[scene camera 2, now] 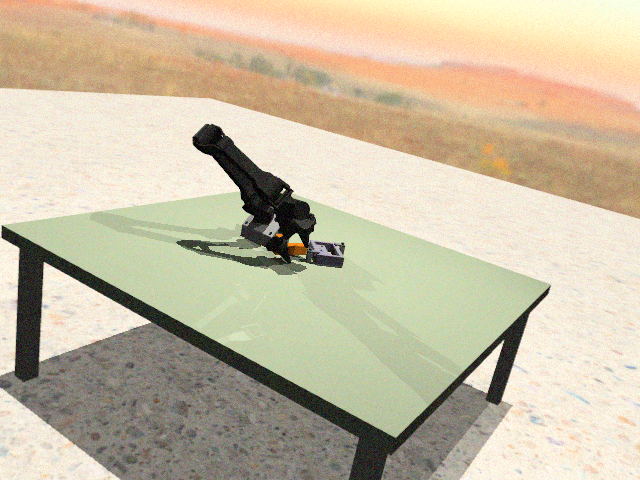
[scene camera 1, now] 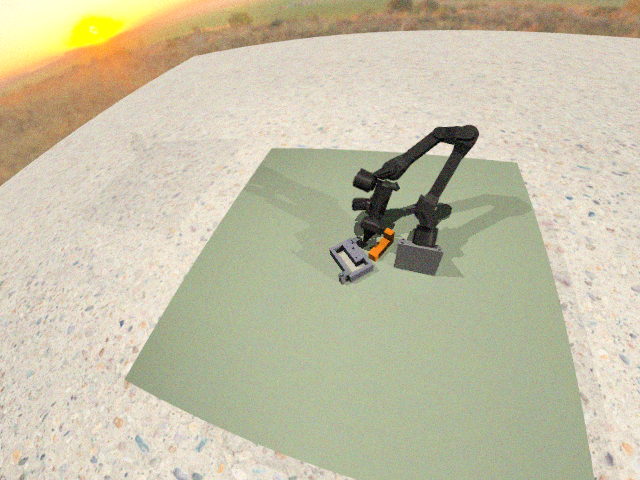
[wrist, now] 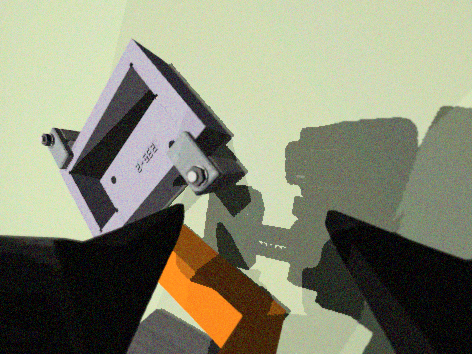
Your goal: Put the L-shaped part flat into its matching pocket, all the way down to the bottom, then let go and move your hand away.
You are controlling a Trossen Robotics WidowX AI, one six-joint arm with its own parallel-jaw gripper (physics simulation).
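Frame: origin at the arm's base, x ahead, y left, z up, level; centimetres.
Seen in the pictures: gripper, fingertip midpoint: [scene camera 2: 298, 255] [scene camera 1: 366, 236] [wrist: 255, 213]; arm's base at its link origin: [scene camera 2: 264, 215] [scene camera 1: 424, 245].
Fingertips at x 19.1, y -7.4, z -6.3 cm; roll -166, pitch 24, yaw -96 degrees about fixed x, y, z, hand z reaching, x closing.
Note:
Offsets run from my fingertips to a thing's middle. "spot": to the spot under its first point. Level surfaces: height alone.
The orange L-shaped part @[dx -5.5, dy +4.2, dz +1.0 cm] [scene camera 1: 381, 249] [wrist: 200, 295] lies on the table beside the pocket block, outside the pocket. The lilac-grey block @[dx +4.5, dy +10.5, dz +0.4 cm] [scene camera 1: 355, 250] [scene camera 2: 326, 259] [wrist: 145, 135] has an open, L-shaped pocket with dark inner walls. My gripper [scene camera 1: 364, 242] [scene camera 2: 297, 254] [wrist: 255, 213] is open and empty, pointing down low over the table near the part and the block. In the wrist view the left finger covers one end of the part and a little of the block's near edge; the right finger stands well off to the right. The part's lower end is in shadow.
Two clamp tabs with bolts @[spot: dx +2.6, dy +2.2, dz +2.8 cm] [wrist: 196, 175] stick out from the block's sides, one near the left fingertip. The grey arm base [scene camera 1: 418, 258] [scene camera 2: 258, 230] stands close to the part. The green table top @[dz -2.0 cm] [scene camera 1: 310, 361] [scene camera 2: 361, 361] carries the arm's shadows.

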